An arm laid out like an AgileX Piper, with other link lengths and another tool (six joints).
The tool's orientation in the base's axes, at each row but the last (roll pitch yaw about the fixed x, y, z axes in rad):
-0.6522, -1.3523, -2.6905
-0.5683, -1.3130, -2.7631
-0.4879, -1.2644, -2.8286
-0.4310, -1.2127, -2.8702
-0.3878, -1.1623, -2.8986
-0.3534, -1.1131, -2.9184
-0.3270, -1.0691, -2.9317
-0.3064, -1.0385, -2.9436
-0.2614, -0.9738, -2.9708
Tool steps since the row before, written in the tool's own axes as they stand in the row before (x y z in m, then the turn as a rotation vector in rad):
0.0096, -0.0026, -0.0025, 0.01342, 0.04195, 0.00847
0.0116, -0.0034, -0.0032, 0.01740, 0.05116, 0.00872
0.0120, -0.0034, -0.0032, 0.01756, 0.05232, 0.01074
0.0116, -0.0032, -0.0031, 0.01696, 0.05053, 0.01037
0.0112, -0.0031, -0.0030, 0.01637, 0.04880, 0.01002
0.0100, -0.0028, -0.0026, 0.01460, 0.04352, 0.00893
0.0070, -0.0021, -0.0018, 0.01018, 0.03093, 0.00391
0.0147, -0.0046, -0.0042, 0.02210, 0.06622, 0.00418
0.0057, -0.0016, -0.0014, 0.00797, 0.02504, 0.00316
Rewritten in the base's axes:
-0.0038, 0.0021, 0.0093, -0.00230, -0.04387, 0.00904
-0.0052, 0.0029, 0.0110, -0.00459, -0.05328, 0.01168
-0.0059, 0.0028, 0.0111, -0.00290, -0.05481, 0.01221
-0.0064, 0.0026, 0.0103, -0.00281, -0.05293, 0.01179
-0.0067, 0.0025, 0.0096, -0.00271, -0.05112, 0.01138
-0.0064, 0.0022, 0.0083, -0.00242, -0.04559, 0.01014
-0.0047, 0.0016, 0.0056, -0.00377, -0.03204, 0.00593
-0.0106, 0.0036, 0.0113, -0.01184, -0.06805, 0.01093
-0.0042, 0.0012, 0.0042, -0.00295, -0.02588, 0.00467

